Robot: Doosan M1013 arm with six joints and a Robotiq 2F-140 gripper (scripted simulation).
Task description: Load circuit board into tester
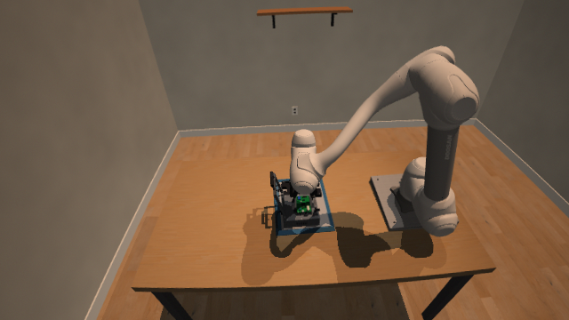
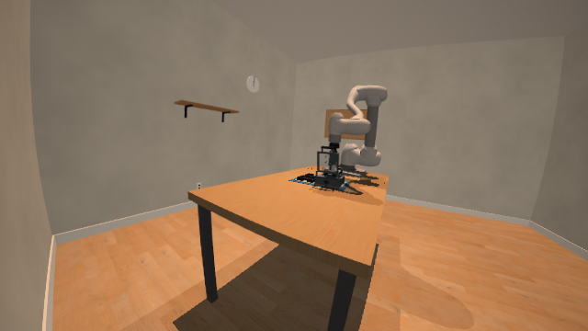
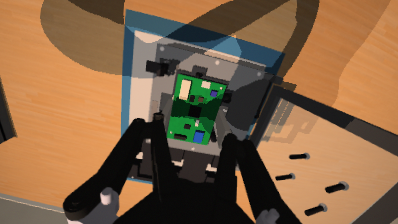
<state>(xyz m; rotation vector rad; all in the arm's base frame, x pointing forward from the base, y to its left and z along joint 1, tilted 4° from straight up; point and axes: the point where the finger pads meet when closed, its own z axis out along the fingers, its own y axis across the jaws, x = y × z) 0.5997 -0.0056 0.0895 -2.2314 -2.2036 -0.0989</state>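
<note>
The green circuit board is 20 mm below my hand. Also, from my hand: dark block: 60 mm behind, 60 mm to the left, 10 mm below; tester lid: 120 mm ahead, 80 mm above.
</note>
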